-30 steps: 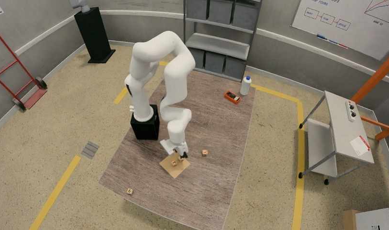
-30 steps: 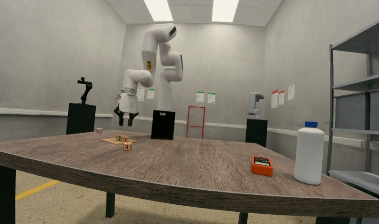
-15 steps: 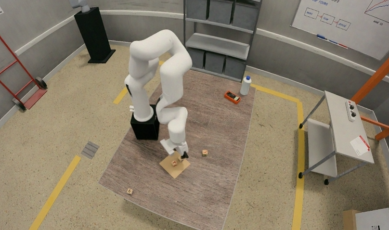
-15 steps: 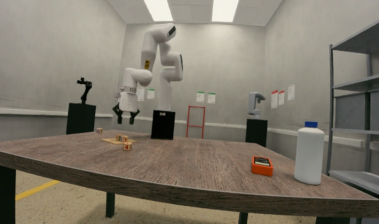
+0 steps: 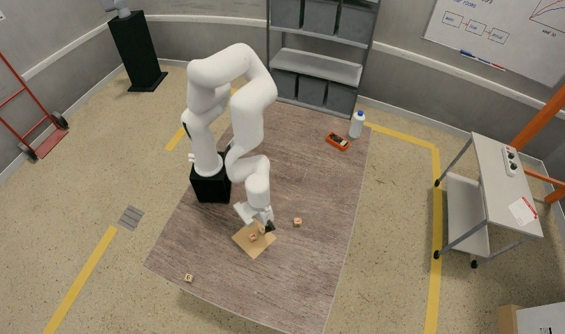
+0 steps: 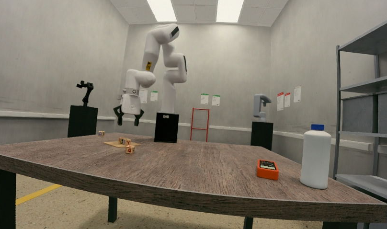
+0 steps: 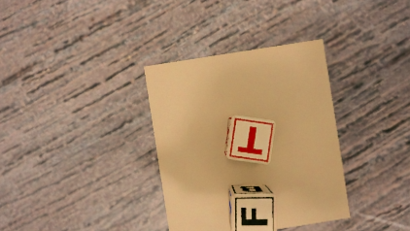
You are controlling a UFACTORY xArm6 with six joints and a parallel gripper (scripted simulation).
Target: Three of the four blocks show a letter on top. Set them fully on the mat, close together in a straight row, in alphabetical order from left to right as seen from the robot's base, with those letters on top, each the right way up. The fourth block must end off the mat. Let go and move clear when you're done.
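My hand is 11 cm above the tan mat, 4 cm to the left of it and 3 cm past it. Round my hand: white bottle 67 cm to the left, 41 cm ahead, 3 cm below.
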